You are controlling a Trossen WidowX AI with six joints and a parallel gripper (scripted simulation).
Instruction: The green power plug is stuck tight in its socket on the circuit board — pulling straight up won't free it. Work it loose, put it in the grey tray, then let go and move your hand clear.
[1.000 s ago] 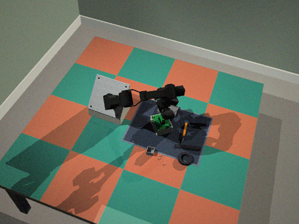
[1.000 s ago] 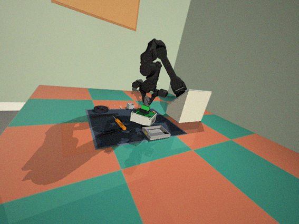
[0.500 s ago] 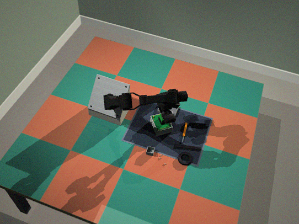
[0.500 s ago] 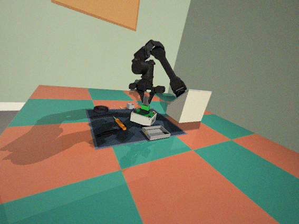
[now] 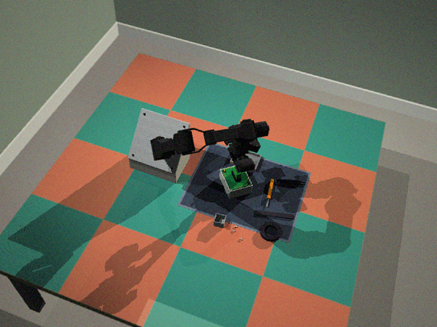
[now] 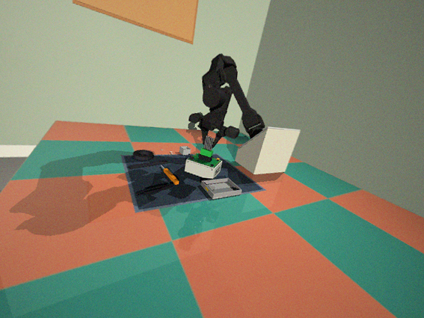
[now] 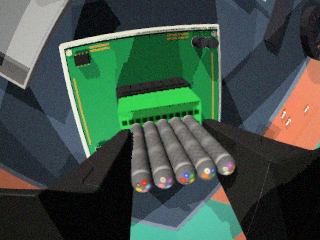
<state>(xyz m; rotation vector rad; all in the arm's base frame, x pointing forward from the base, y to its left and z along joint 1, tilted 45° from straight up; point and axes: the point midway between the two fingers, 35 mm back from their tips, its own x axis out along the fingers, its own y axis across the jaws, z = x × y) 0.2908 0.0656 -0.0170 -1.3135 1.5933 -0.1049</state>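
Right now my gripper tip is 20 mm above the green power plug. Round my gripper tip: black bar (200 mm ahead, 70 mm to the right, 110 mm below); dark mat (50 mm ahead, 110 mm below).
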